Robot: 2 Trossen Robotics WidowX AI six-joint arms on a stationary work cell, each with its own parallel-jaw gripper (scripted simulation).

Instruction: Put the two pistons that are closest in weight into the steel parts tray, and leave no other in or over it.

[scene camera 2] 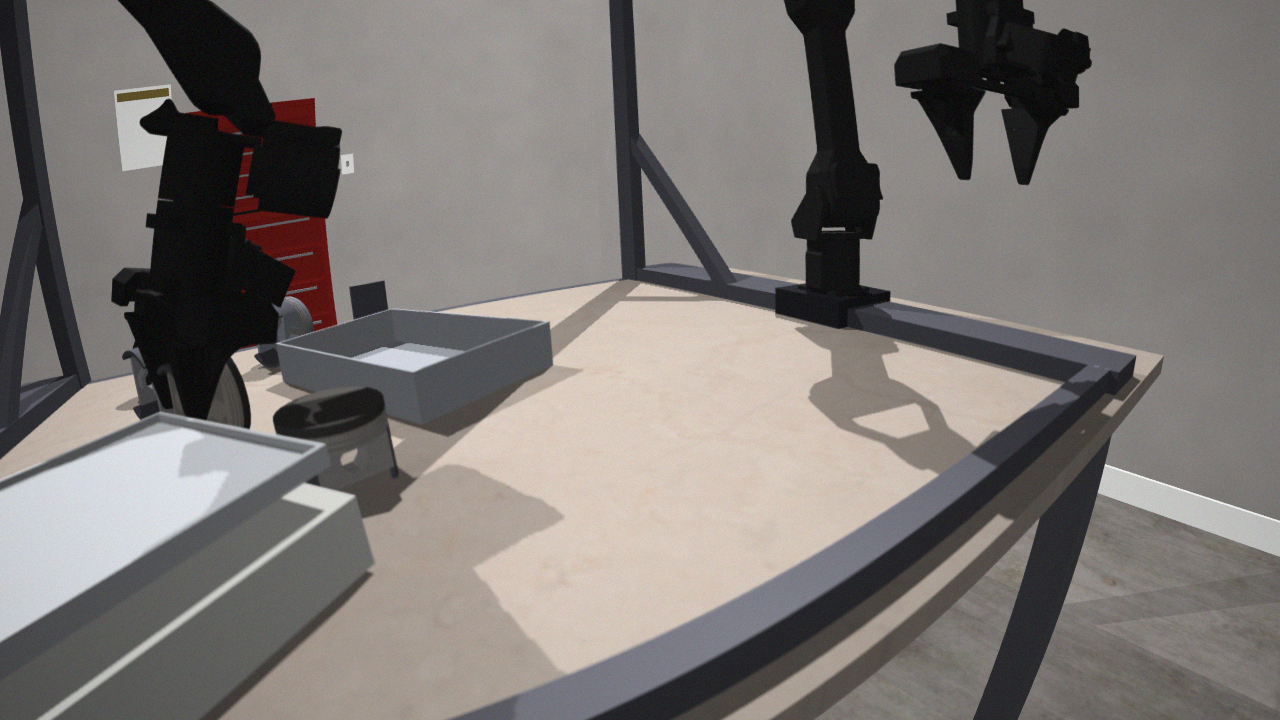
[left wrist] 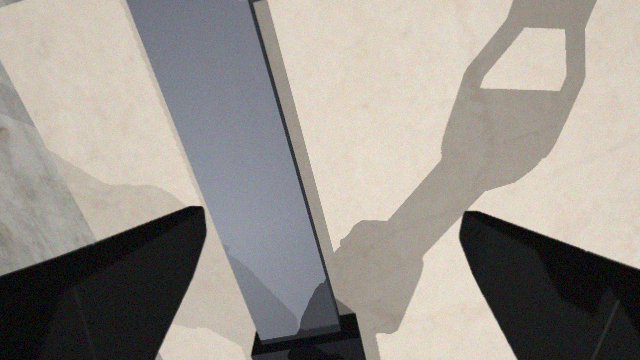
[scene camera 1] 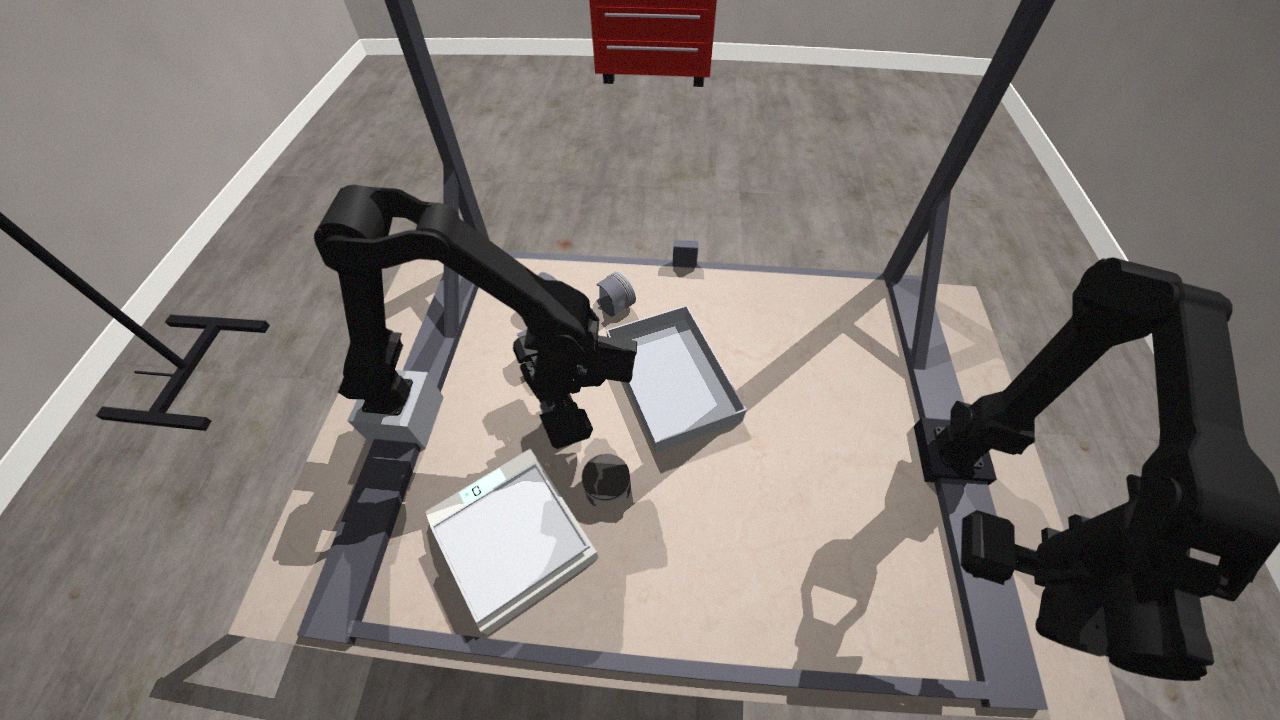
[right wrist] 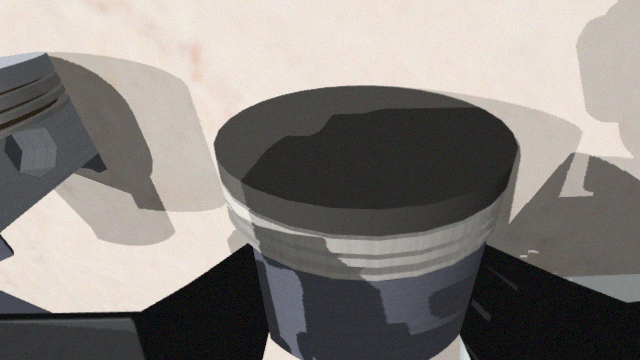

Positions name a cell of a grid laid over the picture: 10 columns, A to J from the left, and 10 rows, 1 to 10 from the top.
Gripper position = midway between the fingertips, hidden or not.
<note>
In view: the left gripper (scene camera 2: H3), the right gripper (scene camera 2: B6), a steel parts tray (scene camera 2: D5) and a scale (scene camera 2: B9).
The steel parts tray shows as well in scene camera 1 (scene camera 1: F6). The scale shows as well in scene camera 1 (scene camera 1: D7). The left gripper is seen too in the left wrist view (left wrist: F7) and in scene camera 1 (scene camera 1: H9). The left wrist view does not show the steel parts tray: it is out of frame. The right wrist view misses the steel parts tray: it is out of frame.
</note>
